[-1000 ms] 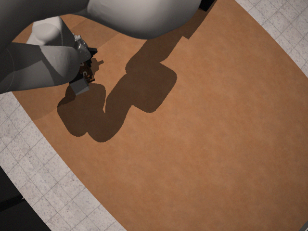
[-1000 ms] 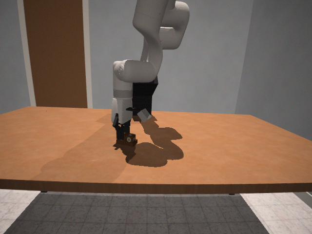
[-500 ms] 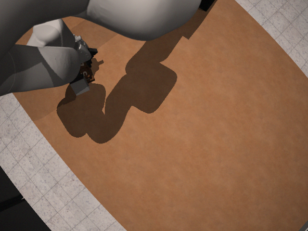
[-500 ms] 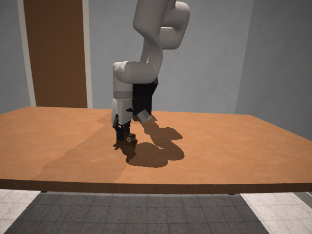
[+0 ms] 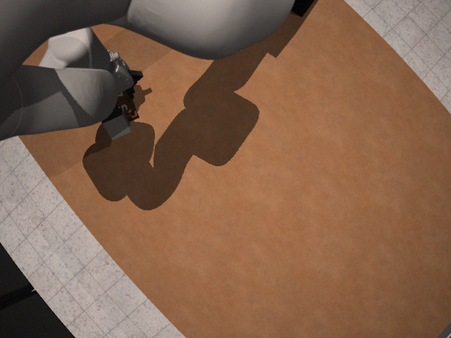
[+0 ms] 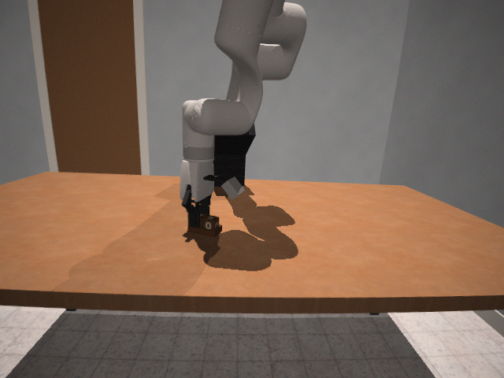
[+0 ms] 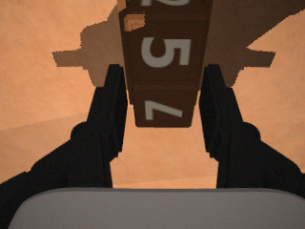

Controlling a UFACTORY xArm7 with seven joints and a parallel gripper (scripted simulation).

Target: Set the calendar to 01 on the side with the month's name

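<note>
The cube is 1 cm below my hand. From my hand the other things lie so: calendar tray 1 cm ahead, 2 cm to the left, 3 cm below.
</note>
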